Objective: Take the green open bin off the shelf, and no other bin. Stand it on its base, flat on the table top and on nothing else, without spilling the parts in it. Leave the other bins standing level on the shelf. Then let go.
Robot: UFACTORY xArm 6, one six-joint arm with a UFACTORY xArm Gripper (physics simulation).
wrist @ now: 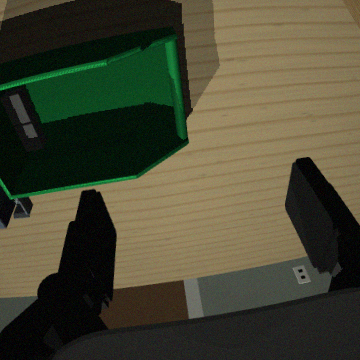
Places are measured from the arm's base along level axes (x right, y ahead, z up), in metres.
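Where they show: gripper, fingertip midpoint: (198,196).
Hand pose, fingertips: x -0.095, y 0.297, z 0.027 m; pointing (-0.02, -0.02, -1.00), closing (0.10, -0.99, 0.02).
Note:
Each offset is from my fingertips to the top centre of the thing. "*": to the spot under its first point. Level surfaces: height alone.
The green open bin @(dy +0.075, dx -0.018, dz -0.093 m) (107,92) is at the upper left of the wrist view, over the pale wooden table top @(dz -0.168 m) (250,115), and appears to stand on it. Its left part is cut off by the frame edge. A dark part with light grey patches @(dy +0.147, dx -0.018, dz -0.150 m) (24,120) lies inside it; the shaded interior hides any others. My gripper (198,196) is open, with its fingers wide apart and wood showing between them. The left fingertip is just below the bin's lower edge in the view, and the right one is well to the right. The shelf does not show.
A dark blue object @(* dy +0.169, dx -0.095, dz -0.094 m) (4,212) and a small grey piece @(* dy +0.158, dx -0.106, dz -0.109 m) (22,208) show at the left edge, below the bin. Dark shadows fall on the table above the bin. Beyond the table edge are a grey-green surface, a brown panel (145,302) and a socket (301,274).

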